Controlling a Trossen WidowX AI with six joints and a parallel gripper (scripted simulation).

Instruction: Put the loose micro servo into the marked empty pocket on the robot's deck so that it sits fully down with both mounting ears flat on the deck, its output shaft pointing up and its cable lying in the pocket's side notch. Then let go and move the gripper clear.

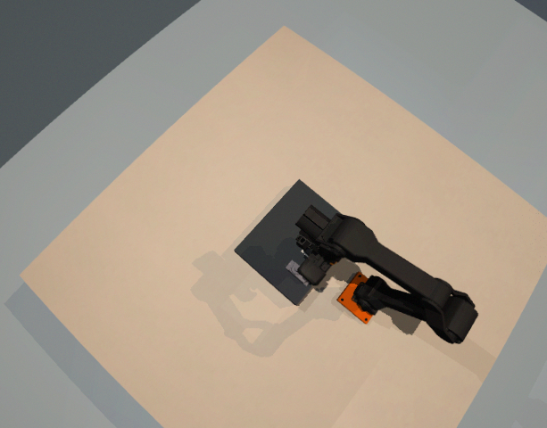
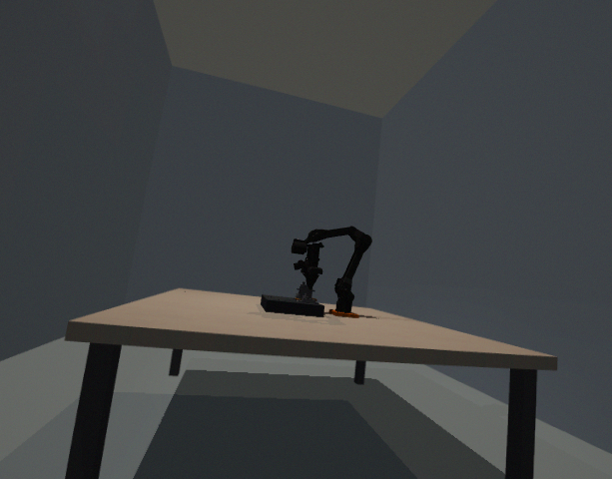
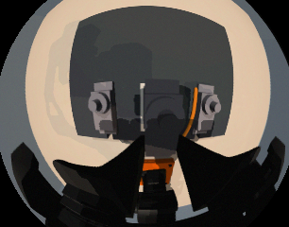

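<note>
The deck is 12 cm ahead of my gripper tip, 8 cm below it and 2 cm to the right of it.
</note>
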